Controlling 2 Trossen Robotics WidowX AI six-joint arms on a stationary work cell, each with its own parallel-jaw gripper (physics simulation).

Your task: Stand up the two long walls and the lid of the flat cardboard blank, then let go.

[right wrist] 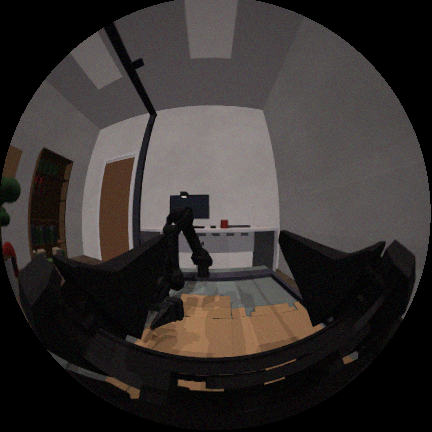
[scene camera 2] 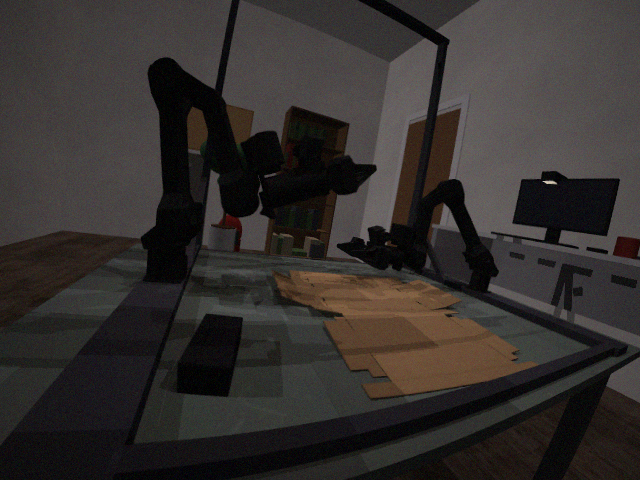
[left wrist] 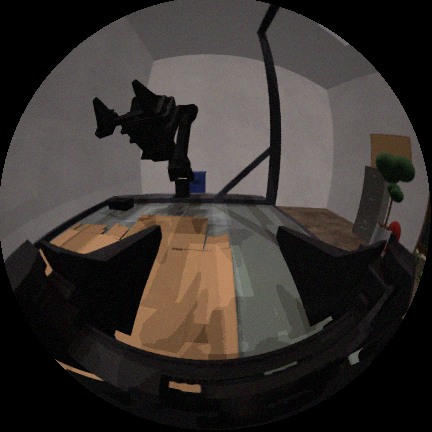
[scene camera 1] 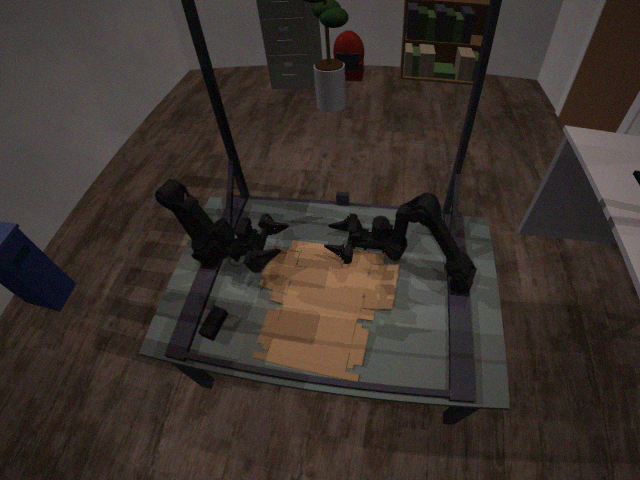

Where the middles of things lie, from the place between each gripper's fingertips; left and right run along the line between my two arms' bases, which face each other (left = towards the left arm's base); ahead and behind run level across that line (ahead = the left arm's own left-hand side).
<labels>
Now: right hand 270 mm above the black block (scene camera 2: 206, 367), 250 mm to the left of it and 180 mm short of it.
The black block lies 36 cm ahead of my left hand, 34 cm to the right of it and 8 cm below it.
</labels>
